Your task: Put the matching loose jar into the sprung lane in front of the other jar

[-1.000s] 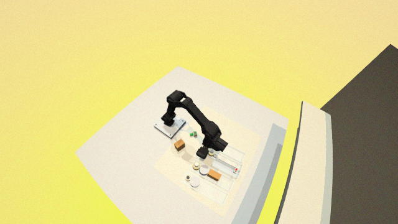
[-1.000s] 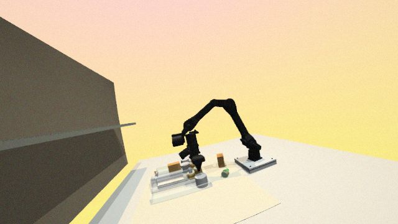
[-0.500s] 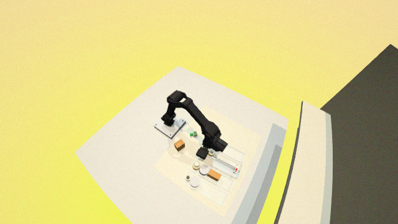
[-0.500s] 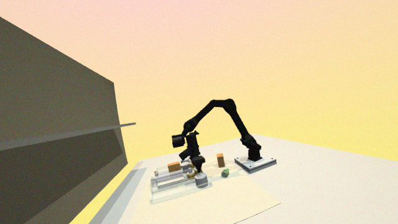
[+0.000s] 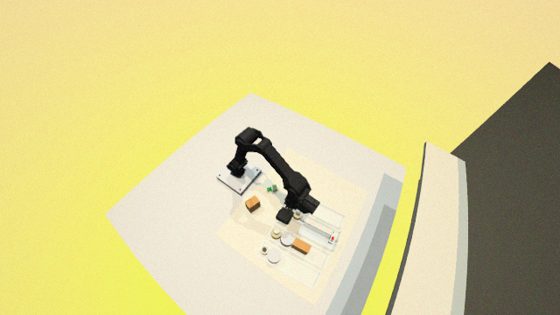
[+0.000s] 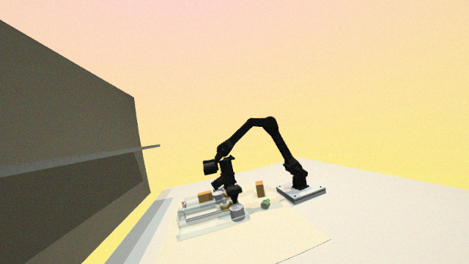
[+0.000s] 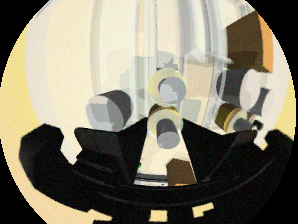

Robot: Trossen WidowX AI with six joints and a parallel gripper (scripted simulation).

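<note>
Now: gripper tip 14 cm short of the clear sprung lane, 4 cm to the left of it and 2 cm above it. The rest, counted from my gripper tip: red mark (23 cm ahead, 6 cm to the right, 3 cm above); brown box (17 cm behind, 5 cm to the right).
</note>
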